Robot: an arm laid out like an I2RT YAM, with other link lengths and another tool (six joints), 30 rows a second.
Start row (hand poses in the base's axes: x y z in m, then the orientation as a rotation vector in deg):
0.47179, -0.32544, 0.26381, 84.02, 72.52, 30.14
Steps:
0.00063, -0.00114, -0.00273, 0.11, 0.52, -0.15
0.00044, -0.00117, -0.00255, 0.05, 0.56, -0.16
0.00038, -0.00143, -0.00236, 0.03, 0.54, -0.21
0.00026, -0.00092, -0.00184, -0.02, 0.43, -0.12
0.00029, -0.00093, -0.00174, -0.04, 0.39, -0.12
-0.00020, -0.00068, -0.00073, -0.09, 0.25, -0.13
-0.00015, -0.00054, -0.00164, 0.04, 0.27, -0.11
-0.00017, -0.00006, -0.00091, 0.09, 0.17, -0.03
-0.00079, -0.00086, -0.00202, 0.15, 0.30, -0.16
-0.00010, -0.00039, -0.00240, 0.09, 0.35, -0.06
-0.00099, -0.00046, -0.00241, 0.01, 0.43, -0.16
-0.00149, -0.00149, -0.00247, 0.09, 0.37, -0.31
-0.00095, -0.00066, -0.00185, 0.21, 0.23, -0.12
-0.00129, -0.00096, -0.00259, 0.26, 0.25, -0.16
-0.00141, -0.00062, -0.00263, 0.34, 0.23, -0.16
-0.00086, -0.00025, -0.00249, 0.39, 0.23, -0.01
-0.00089, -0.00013, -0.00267, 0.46, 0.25, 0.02
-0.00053, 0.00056, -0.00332, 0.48, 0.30, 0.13
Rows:
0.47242, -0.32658, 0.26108, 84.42, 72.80, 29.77
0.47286, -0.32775, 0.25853, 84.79, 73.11, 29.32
0.47324, -0.32918, 0.25617, 85.16, 73.36, 28.83
0.47350, -0.33010, 0.25433, 85.39, 73.60, 28.44
0.47379, -0.33103, 0.25259, 85.59, 73.81, 28.06
0.47359, -0.33171, 0.25186, 85.69, 73.91, 27.74
0.47344, -0.33225, 0.25022, 85.90, 74.03, 27.51
0.47327, -0.33231, 0.24931, 86.06, 74.13, 27.44
0.47248, -0.33317, 0.24729, 86.40, 74.22, 27.23
0.47238, -0.33356, 0.24489, 86.65, 74.44, 27.01
0.47139, -0.33402, 0.24248, 86.93, 74.64, 26.61
0.46990, -0.33551, 0.24001, 87.34, 74.67, 26.21
0.46895, -0.33617, 0.23816, 87.68, 74.74, 26.12
0.46766, -0.33713, 0.23557, 88.09, 74.79, 26.03
0.46625, -0.33775, 0.23294, 88.56, 74.82, 26.01
0.46539, -0.33800, 0.23045, 88.98, 74.97, 26.12
0.46450, -0.33813, 0.22778, 89.45, 75.16, 26.28
0.46397, -0.33757, 0.22446, 89.89, 75.48, 26.49

